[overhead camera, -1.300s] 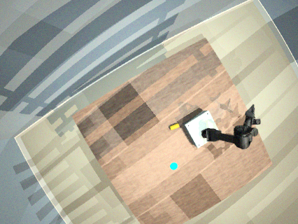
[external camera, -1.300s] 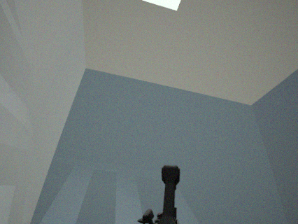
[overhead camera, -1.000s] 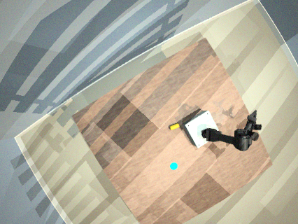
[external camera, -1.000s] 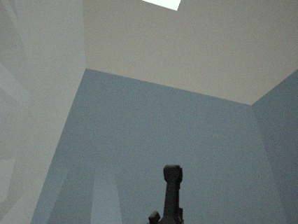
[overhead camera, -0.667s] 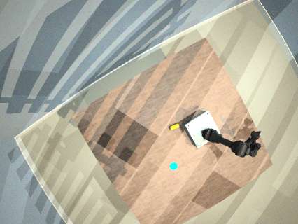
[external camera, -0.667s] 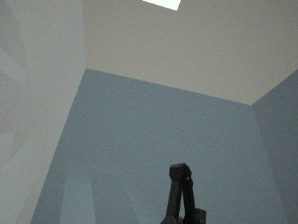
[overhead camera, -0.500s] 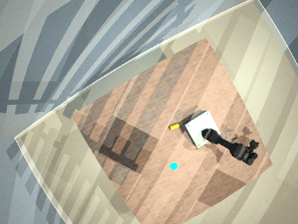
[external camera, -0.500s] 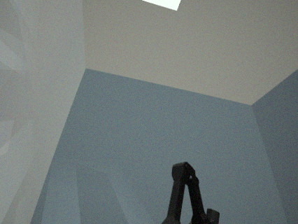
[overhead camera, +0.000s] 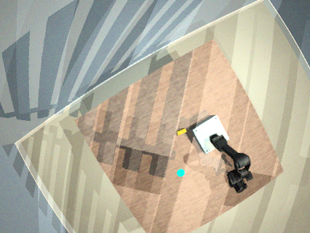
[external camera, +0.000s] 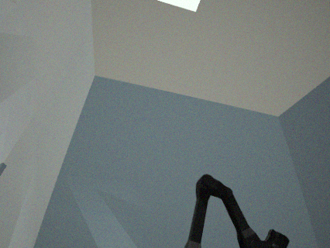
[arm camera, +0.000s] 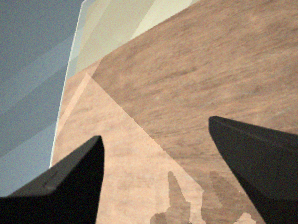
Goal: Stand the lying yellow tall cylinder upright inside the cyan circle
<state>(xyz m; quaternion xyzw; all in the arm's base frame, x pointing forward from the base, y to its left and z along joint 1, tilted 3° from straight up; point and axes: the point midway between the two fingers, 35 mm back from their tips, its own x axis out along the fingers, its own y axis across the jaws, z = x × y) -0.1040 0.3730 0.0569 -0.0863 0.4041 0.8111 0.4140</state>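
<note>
The yellow tall cylinder lies 520 mm to the right of my gripper tip, 320 mm ahead of it and 100 mm below it. From my gripper tip the other things lie so: cyan circle: 440 mm ahead, 220 mm to the right, 120 mm below.
</note>
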